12 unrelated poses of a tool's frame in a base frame.
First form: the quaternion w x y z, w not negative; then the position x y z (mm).
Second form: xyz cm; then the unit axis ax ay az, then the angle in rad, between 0 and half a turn. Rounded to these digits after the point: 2 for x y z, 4 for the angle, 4 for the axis.
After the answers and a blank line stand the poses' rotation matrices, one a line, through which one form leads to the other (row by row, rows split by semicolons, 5 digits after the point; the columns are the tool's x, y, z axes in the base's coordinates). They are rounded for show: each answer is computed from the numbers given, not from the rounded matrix.
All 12 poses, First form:
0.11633 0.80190 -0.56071 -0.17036 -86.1 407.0 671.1
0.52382 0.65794 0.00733 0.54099 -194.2 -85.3 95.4
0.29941 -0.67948 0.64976 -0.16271 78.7 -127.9 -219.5
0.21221 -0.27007 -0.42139 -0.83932 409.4 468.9 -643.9
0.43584 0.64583 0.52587 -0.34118 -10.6 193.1 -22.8
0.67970 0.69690 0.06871 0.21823 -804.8 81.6 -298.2
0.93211 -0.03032 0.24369 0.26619 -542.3 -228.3 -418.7
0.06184 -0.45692 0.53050 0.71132 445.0 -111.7 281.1
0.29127 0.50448 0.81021 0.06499 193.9 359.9 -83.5
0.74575 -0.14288 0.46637 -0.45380 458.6 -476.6 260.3
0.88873 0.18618 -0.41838 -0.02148 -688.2 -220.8 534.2
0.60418 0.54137 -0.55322 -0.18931 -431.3 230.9 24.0
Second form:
-8.61 40.70 67.11 0.8074 -0.5645 -0.1715 2.9084
-19.42 -8.53 9.54 0.7724 0.0086 0.6351 2.0389
7.87 -12.79 -21.95 -0.7121 0.6810 -0.1705 2.5334
40.94 46.89 -64.39 -0.2764 -0.4312 -0.8589 2.7139
-1.06 19.31 -2.28 0.7176 0.5843 -0.3791 2.2396
-80.48 8.16 -29.82 0.9501 0.0937 0.2975 1.6469
-54.23 -22.83 -41.87 -0.0837 0.6729 0.7350 0.7412
44.50 -11.17 28.11 -0.4578 0.5315 0.7127 3.0178
19.39 35.99 -8.35 0.5273 0.8469 0.0679 2.5505
45.86 -47.66 26.03 -0.2145 0.7000 -0.6812 1.4583
-68.82 -22.08 53.42 0.4061 -0.9126 -0.0469 0.9525
-43.13 23.09 2.40 0.6794 -0.6943 -0.2376 1.8441

0.31316 -0.85964 -0.40368; -0.93891 -0.34414 0.00448; -0.14277 0.37762 -0.91489
0.41455 -0.55712 0.71956; 0.57641 -0.45112 -0.68136; 0.70420 0.69722 0.13412
0.10268 -0.78556 0.61020; -0.98043 0.02367 0.19544; -0.16797 -0.61833 -0.76776
-0.76406 0.58383 0.27450; -0.12861 -0.55479 0.82199; 0.63220 0.59274 0.49898
0.21411 0.97665 0.01770; 0.38185 -0.06700 -0.92179; -0.89908 0.20413 -0.38728
0.89531 -0.20089 0.39757; 0.39243 -0.06658 -0.91737; 0.21076 0.97735 0.01923
0.73951 -0.51102 0.43815; 0.48146 0.85645 0.18626; -0.47044 0.07321 0.87939
-0.57480 -0.57276 -0.58442; -0.39681 -0.42949 0.81122; -0.71564 0.69819 0.01959
-0.32132 0.77961 0.53755; 0.85533 0.48255 -0.18857; -0.40641 0.39919 -0.82188
0.15312 0.54358 0.82527; -0.81012 0.54730 -0.21017; -0.56592 -0.63639 0.52417
0.64900 -0.11761 -0.75165; -0.19397 0.92975 -0.31295; 0.73565 0.34890 0.58059
0.31622 -0.37024 -0.87346; -0.82774 0.34216 -0.44471; 0.46351 0.86363 -0.19826

